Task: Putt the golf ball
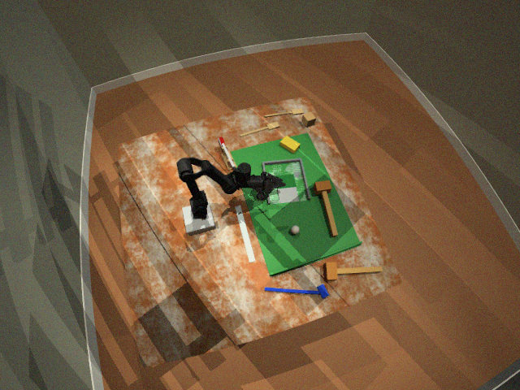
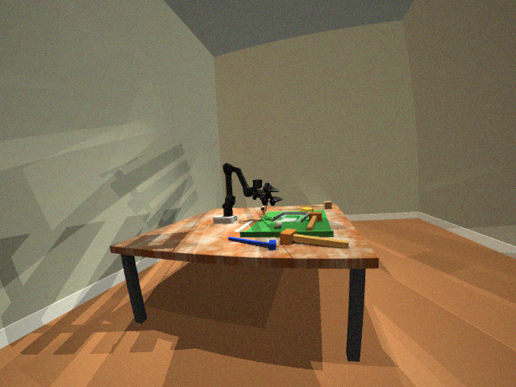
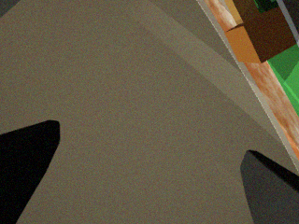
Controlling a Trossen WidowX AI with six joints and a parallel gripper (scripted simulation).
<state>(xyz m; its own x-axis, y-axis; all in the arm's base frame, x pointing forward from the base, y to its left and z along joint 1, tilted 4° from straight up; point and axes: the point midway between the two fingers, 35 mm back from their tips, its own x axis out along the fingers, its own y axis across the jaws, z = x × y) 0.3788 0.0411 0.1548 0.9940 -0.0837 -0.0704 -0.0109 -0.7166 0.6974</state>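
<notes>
My gripper tip is 200 mm past the white strip, 160 mm to the left of it and 180 mm above it. Round my gripper tip: green mat: 60 mm ahead, 20 mm to the left, 180 mm below; then white golf ball: 40 mm ahead, 180 mm to the right, 150 mm below; then red putter: 260 mm behind, 250 mm to the left, 120 mm below.
</notes>
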